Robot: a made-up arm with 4 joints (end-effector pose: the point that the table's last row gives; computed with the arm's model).
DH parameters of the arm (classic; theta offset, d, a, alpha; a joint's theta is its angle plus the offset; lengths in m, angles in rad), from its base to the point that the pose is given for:
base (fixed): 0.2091 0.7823 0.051 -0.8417
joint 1: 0 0.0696 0.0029 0.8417
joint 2: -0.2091 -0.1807 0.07 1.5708
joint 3: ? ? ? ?
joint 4: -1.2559 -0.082 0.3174 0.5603
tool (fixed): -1.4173 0.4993 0 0
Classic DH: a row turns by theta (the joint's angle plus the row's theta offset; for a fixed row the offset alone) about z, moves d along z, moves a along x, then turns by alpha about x.
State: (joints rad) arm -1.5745 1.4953 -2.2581 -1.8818
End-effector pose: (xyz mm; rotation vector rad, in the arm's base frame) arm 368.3 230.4 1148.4 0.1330 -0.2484 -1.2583
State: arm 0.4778 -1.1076 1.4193 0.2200
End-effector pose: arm 303.1 420.7 137.1 -1.7308 -1.6372 -0.0097
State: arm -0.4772 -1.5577 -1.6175 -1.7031
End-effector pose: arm -93.5 -309.6 928.9 1.3981 -0.0312 -2.8098
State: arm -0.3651 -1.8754 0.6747 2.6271
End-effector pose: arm 179.7 53.2 142.7 -1.2733 2.2003 -0.0480
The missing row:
joint 3: -1.5708 -0.228 0.067 1.5708
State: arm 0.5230 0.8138 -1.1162 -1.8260
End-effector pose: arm 196.7 232.9 1004.4 0.4010 0.7383 -0.1858
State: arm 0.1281 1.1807 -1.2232 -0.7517
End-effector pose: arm -246.4 421.2 1092.4 0.0800 0.3861 1.0120
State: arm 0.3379 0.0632 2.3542 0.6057
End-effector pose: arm 180.7 759.6 417.2 -0.9601 -2.7854 -0.6628
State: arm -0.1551 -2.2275 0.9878 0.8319
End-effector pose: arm 482.7 -405.7 265.6 -2.2379 0.7562 -1.2174
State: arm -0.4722 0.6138 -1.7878 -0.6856
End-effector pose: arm 280.5 593.6 1021.1 0.0170 0.4156 0.0592
